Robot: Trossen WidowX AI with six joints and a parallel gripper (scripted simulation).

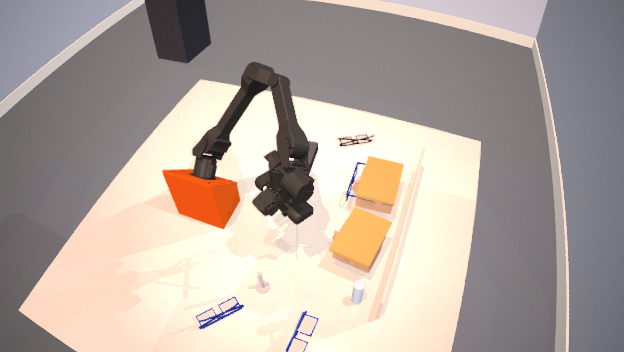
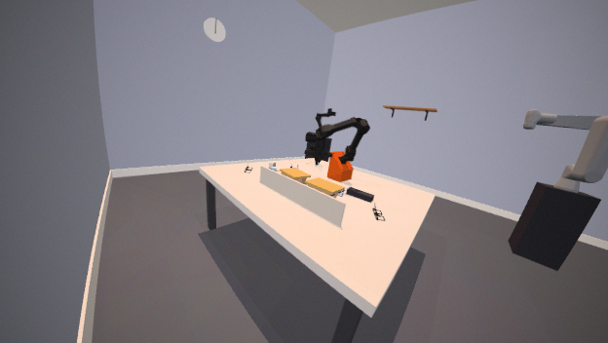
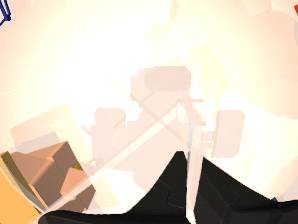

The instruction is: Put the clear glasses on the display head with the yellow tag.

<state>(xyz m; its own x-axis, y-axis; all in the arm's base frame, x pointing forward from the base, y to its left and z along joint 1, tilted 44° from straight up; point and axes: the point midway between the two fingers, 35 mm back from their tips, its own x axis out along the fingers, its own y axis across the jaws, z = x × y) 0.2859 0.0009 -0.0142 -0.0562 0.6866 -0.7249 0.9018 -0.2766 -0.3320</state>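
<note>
Right now the peg is 18 cm to the right of my gripper tip, 10 cm below it and 1 cm ahead of it. The rest, counted from my gripper tip: low wall: 32 cm ahead, 15 cm to the left, 7 cm below; then dark case: 32 cm to the left, 11 cm below, 8 cm behind; then pale cylinder: 27 cm ahead, 12 cm to the right, 7 cm below.
</note>
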